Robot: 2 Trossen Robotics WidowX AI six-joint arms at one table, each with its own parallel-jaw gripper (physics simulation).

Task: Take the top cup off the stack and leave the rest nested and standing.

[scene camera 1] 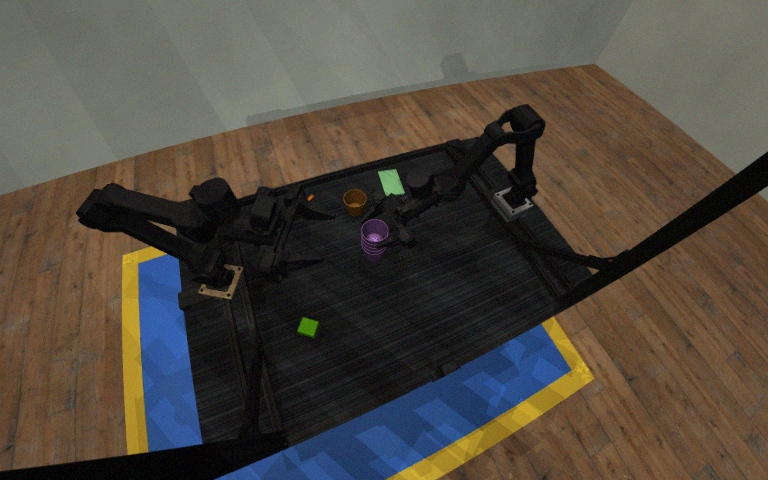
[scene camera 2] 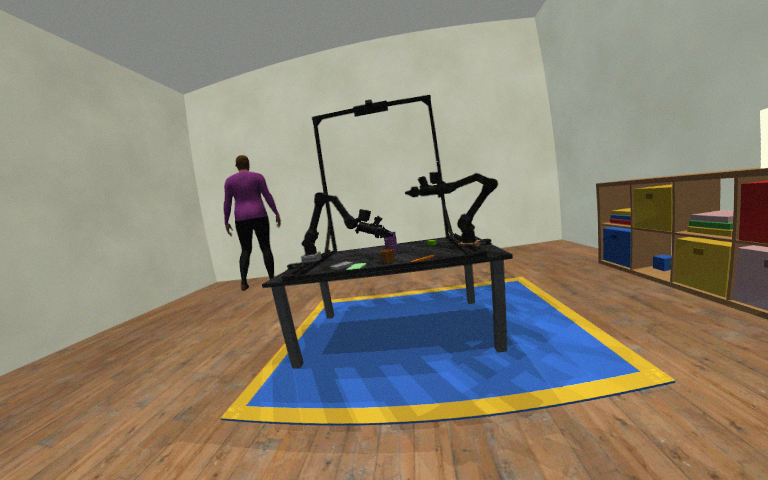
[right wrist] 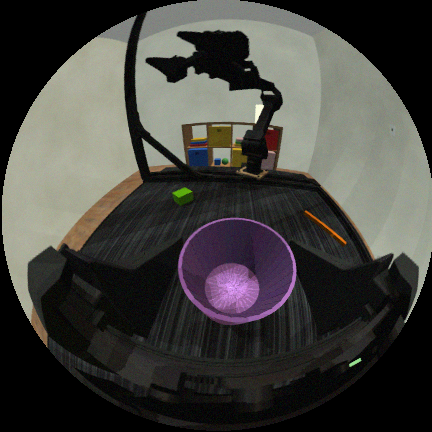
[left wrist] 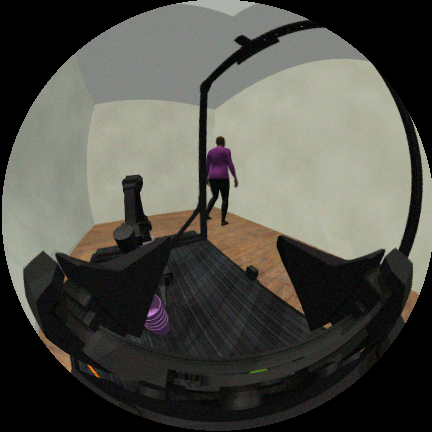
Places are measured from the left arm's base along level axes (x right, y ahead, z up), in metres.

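Pixels of known places: left gripper, fingertip midpoint: (scene camera 1: 329, 237) (scene camera 2: 408, 192) (right wrist: 158, 47) (left wrist: 224, 241); right gripper, fingertip midpoint: (scene camera 1: 368, 235) (scene camera 2: 392, 234) (right wrist: 237, 244) (left wrist: 148, 312); left arm's base, link origin: (scene camera 1: 220, 279) (scene camera 2: 469, 241) (right wrist: 252, 170); right arm's base, link origin: (scene camera 1: 514, 199) (scene camera 2: 310, 254) (left wrist: 145, 239).
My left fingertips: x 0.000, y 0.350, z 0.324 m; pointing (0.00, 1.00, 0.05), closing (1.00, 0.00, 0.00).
Ahead of a thing's pixels: the offset from my left fingertips to its top centre.
A stack of nested purple cups {dx -0.174, dy +0.062, dz -0.220 m} (scene camera 1: 374, 239) (scene camera 2: 390, 239) (left wrist: 156, 318) (right wrist: 236, 270) stands upright on the black table (scene camera 1: 430, 305) (scene camera 2: 477, 252), near its middle. My right gripper (scene camera 1: 393, 234) (scene camera 2: 383, 232) (right wrist: 237, 244) is open; its two fingers stand on either side of the stack's upper part, apart from the rim. My left gripper (scene camera 1: 322, 235) (scene camera 2: 408, 191) (left wrist: 224, 241) is open and empty, held high above the table and well away from the stack.
An orange cup {dx -0.331, dy -0.023, dz -0.292 m} (scene camera 1: 354, 201) (scene camera 2: 387, 255) stands just behind the stack. A flat green card {dx -0.472, dy +0.086, dz -0.343 m} (scene camera 1: 391, 182) (scene camera 2: 355, 266), an orange pencil {dx -0.295, dy -0.204, dz -0.343 m} (scene camera 1: 310, 197) (scene camera 2: 422, 258) (right wrist: 325, 227) and a green cube {dx +0.086, dy -0.070, dz -0.325 m} (scene camera 1: 308, 327) (scene camera 2: 432, 242) (right wrist: 182, 196) lie on the table. A person (scene camera 2: 248, 214) (left wrist: 219, 177) walks beyond it.
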